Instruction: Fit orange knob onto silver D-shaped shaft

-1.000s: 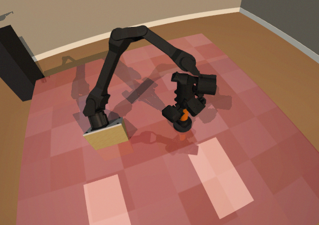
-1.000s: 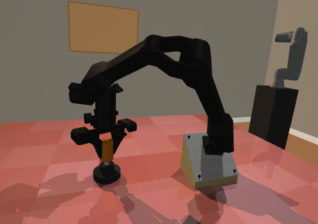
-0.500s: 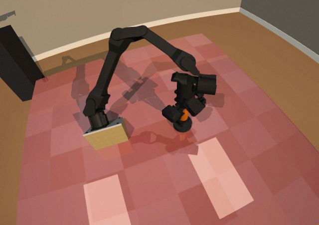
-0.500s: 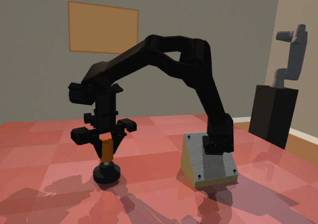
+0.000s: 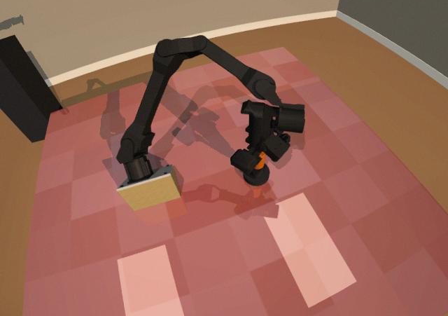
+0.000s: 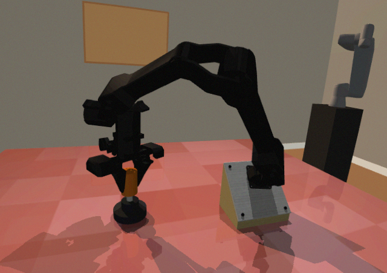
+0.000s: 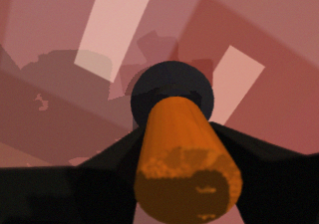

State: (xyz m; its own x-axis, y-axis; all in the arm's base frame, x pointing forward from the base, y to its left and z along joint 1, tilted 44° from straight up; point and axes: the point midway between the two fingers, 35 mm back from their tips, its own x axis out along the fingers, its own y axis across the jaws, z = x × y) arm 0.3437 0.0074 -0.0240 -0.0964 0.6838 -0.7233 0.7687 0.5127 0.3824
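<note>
My gripper tip is now 3 cm below the orange knob. Round my gripper tip: pedestal 4 cm below.
</note>
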